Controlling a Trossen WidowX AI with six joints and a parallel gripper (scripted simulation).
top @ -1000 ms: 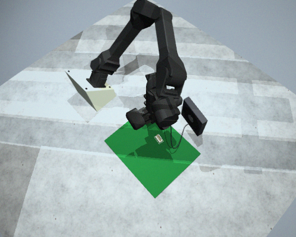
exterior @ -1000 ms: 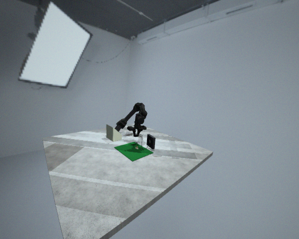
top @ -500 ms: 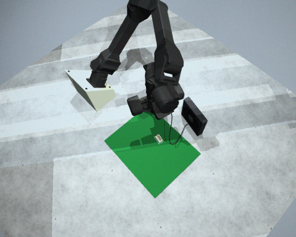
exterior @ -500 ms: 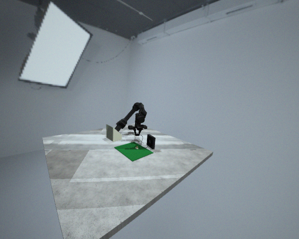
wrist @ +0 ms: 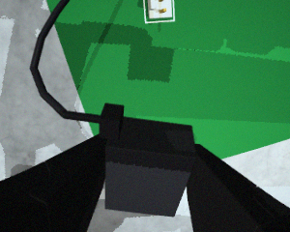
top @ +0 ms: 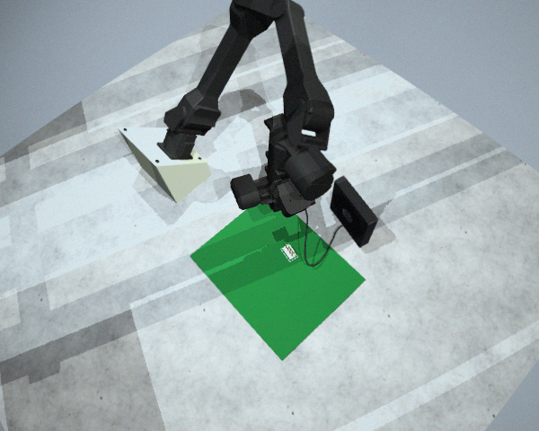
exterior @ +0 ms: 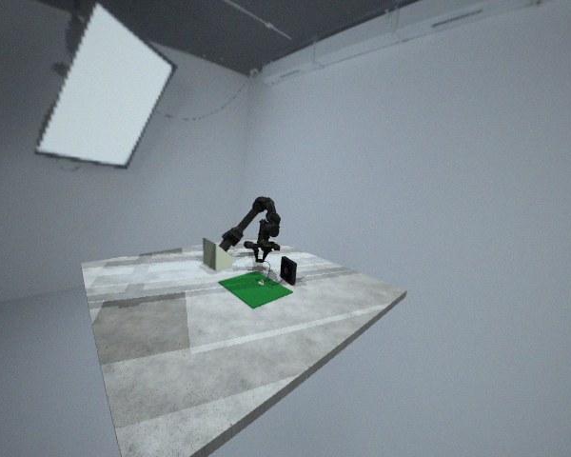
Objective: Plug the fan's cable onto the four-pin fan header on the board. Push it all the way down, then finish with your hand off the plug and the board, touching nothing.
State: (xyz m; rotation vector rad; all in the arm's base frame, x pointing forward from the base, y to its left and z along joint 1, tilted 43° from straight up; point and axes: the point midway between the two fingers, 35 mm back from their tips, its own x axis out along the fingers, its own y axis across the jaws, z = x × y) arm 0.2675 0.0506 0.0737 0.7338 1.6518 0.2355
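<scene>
Now: gripper tip 6 cm short of the white four-pin fan header, 3 cm to the left of it and 10 cm above it. Round my gripper tip: black fan 10 cm ahead, 10 cm to the left, 4 cm below; black plug 1 cm behind; black cable 1 cm ahead, 2 cm to the left.
</scene>
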